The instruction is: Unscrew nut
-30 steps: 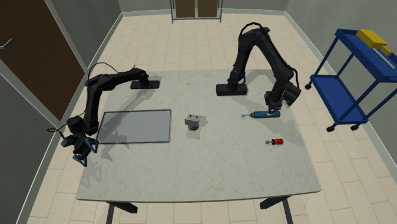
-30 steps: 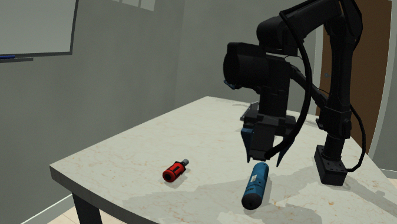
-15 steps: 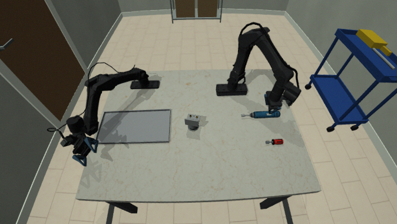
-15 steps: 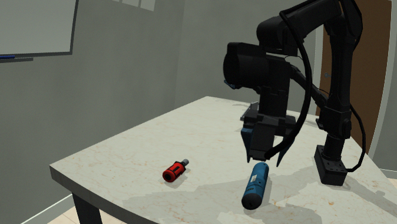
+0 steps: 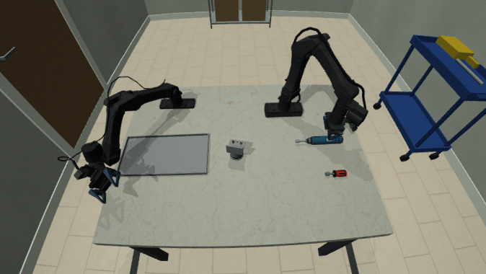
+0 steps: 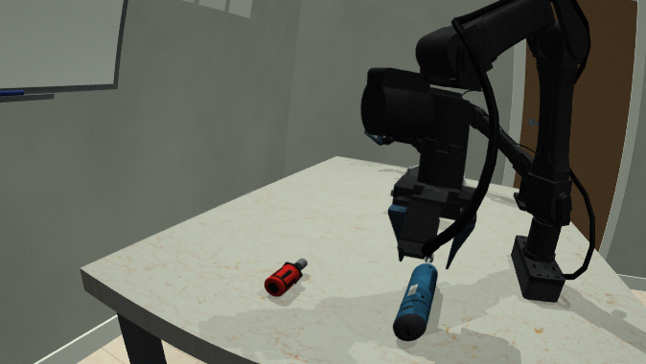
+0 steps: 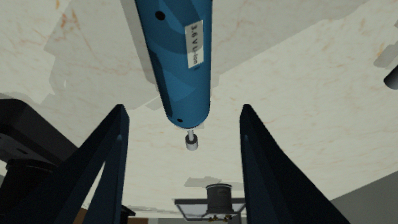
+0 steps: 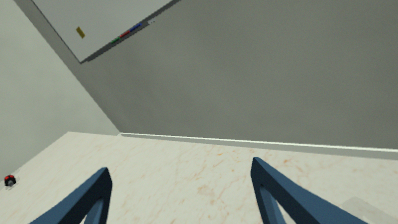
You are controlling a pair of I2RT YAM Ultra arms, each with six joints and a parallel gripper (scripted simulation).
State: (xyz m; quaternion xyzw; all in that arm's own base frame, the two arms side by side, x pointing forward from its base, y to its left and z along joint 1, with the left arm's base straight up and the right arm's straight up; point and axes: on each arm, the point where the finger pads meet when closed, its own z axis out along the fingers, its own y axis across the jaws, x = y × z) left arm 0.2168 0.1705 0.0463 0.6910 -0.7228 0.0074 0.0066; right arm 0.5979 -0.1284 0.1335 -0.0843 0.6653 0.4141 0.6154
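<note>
Right now the red-handled hand driver is 17 cm ahead of my left hand, 6 cm below it and 3 cm to the left of it. From my left hand the other things lie so: grey bracket (42 cm to the right, 11 cm ahead); joint module (42 cm to the right, 11 cm ahead, 4 cm below); shallow grey tray (76 cm to the right, 15 cm ahead, 7 cm below).
</note>
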